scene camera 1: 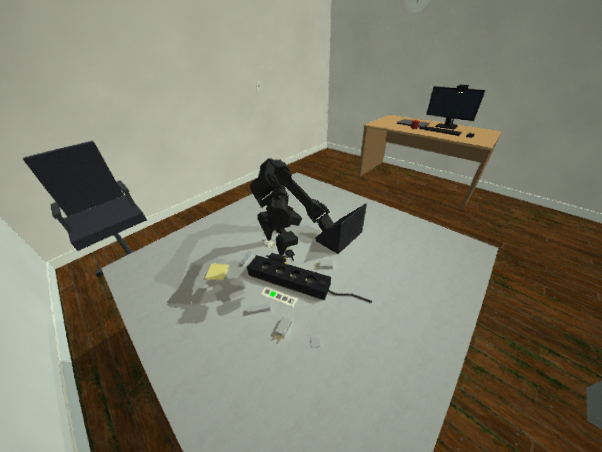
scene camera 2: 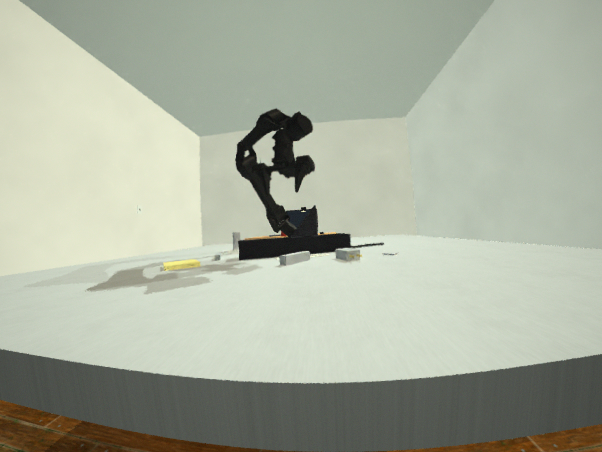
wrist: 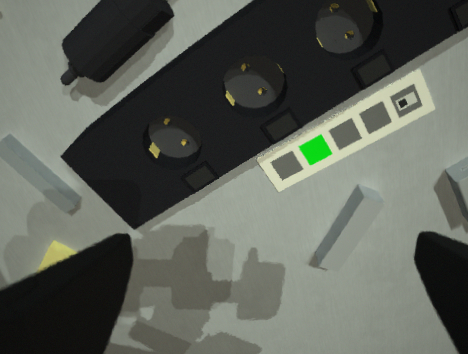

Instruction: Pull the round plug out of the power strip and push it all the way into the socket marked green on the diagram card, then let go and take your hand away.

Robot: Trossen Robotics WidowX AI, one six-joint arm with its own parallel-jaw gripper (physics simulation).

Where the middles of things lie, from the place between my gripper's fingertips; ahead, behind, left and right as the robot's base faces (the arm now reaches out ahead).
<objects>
Right now my hand is 30 mm past the black power strip (scene camera 2: pixel 273 247), 100 mm to the right of it and 150 mm above it. Also, from my hand: diagram card (wrist: pixel 407 99) (60 mm ahead, 50 mm to the left, 180 mm below); then grey bar (wrist: pixel 364 204) (150 mm ahead, 30 mm to the left, 170 mm below).
</objects>
